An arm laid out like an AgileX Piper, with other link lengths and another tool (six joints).
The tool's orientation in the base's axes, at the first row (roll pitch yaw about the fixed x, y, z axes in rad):
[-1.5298, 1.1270, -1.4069]
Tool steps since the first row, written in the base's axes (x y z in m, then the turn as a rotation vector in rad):
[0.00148, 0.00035, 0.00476, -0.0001, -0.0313, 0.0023]
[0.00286, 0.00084, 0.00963, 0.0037, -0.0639, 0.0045]
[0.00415, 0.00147, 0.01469, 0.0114, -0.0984, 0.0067]
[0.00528, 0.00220, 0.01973, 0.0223, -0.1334, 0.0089]
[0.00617, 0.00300, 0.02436, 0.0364, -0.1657, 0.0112]
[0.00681, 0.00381, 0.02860, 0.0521, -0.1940, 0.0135]
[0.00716, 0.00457, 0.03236, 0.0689, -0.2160, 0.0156]
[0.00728, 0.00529, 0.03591, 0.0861, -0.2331, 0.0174]
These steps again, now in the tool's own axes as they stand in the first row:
[-0.00434, -0.00189, 0.00160, 0.0112, -0.0291, -0.0040]
[-0.00885, -0.00368, 0.00311, 0.0233, -0.0596, -0.0043]
[-0.01360, -0.00543, 0.00456, 0.0364, -0.0924, -0.0010]
[-0.01838, -0.00705, 0.00586, 0.0500, -0.1259, 0.0054]
[-0.02284, -0.00842, 0.00693, 0.0626, -0.1573, 0.0153]
[-0.02697, -0.00958, 0.00774, 0.0736, -0.1854, 0.0274]
[-0.03066, -0.01055, 0.00825, 0.0822, -0.2078, 0.0413]
[-0.03416, -0.01144, 0.00852, 0.0891, -0.2257, 0.0562]

